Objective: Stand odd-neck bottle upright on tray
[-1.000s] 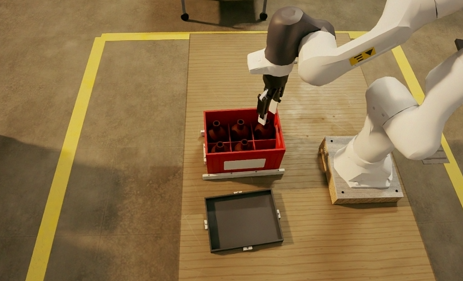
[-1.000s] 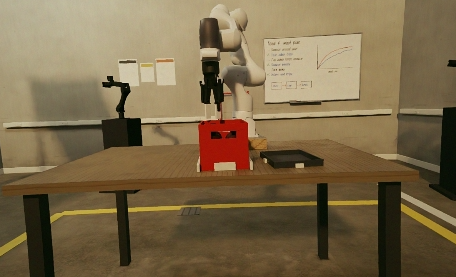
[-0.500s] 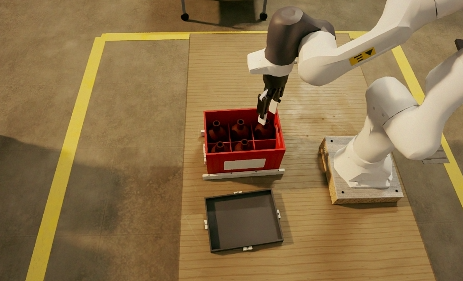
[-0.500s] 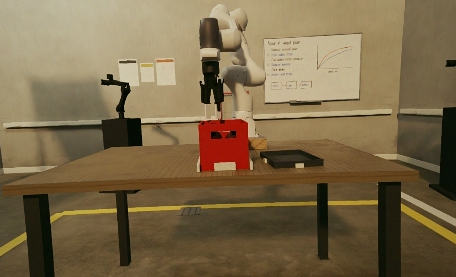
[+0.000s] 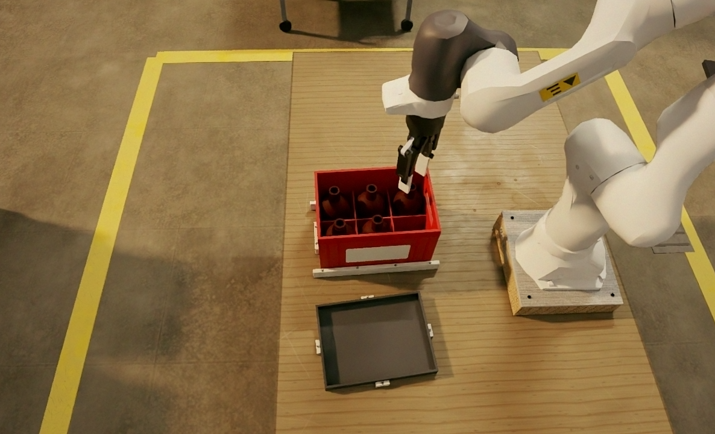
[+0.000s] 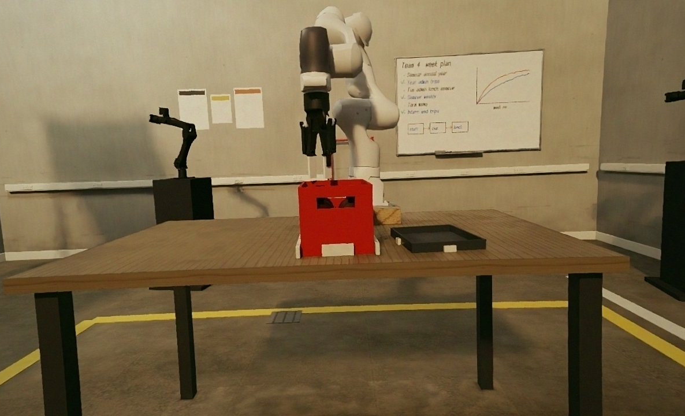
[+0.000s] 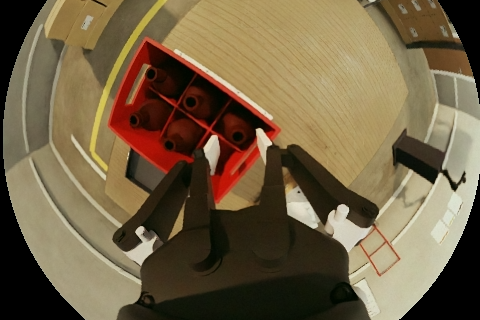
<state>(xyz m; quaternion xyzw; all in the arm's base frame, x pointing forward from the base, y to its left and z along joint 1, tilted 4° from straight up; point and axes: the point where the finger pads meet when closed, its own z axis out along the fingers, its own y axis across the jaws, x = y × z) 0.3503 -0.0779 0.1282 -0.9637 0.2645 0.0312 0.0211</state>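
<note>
The crate lies 8 cm ahead of my hand, 6 cm to the left of it and 13 cm below it. Round my hand: glass bottle (6 cm ahead, 10 cm to the left, 13 cm below); then dark tray (3 cm ahead, 33 cm to the left, 20 cm below).
</note>
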